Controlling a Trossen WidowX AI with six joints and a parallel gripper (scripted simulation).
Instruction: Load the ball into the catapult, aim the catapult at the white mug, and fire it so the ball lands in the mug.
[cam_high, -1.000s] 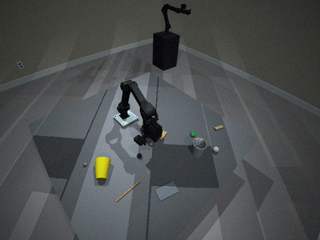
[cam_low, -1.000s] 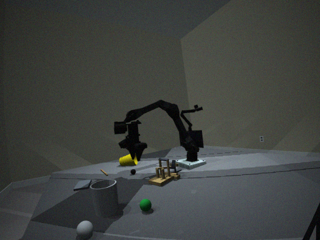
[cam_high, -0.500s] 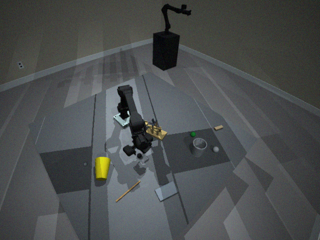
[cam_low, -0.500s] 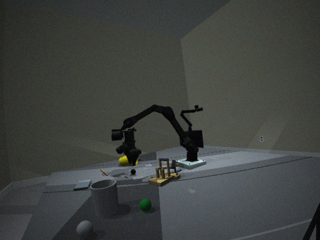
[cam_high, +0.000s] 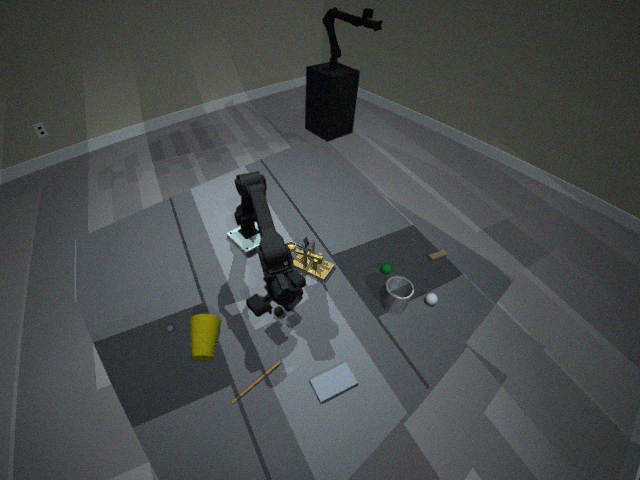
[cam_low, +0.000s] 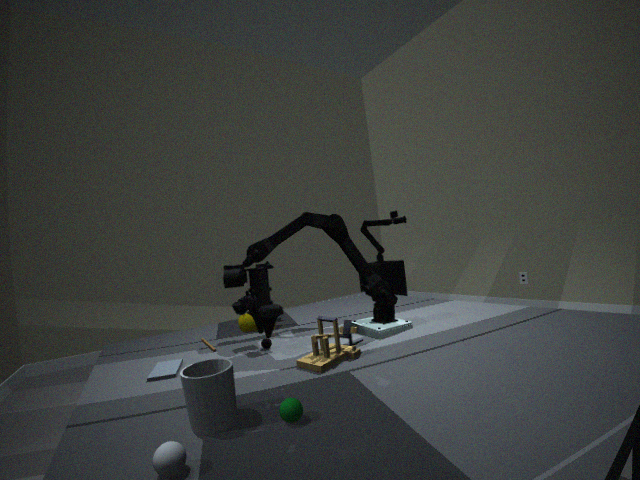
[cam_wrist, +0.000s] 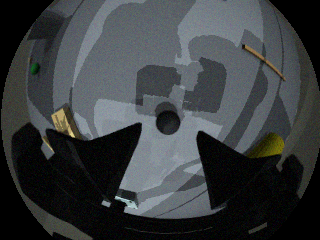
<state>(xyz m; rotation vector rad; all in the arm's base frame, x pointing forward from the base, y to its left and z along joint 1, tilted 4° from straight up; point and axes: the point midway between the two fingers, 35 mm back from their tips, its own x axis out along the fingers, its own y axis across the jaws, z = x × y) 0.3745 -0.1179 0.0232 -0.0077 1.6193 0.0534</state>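
My gripper tip is now 20 mm above the black ball. Also, from my gripper tip: thin wooden stick 180 mm to the right, 150 mm ahead, 40 mm below; then grey plate 280 mm ahead, 40 mm below, 10 mm to the right; then wooden catapult 210 mm to the left, 130 mm behind, 10 mm above.
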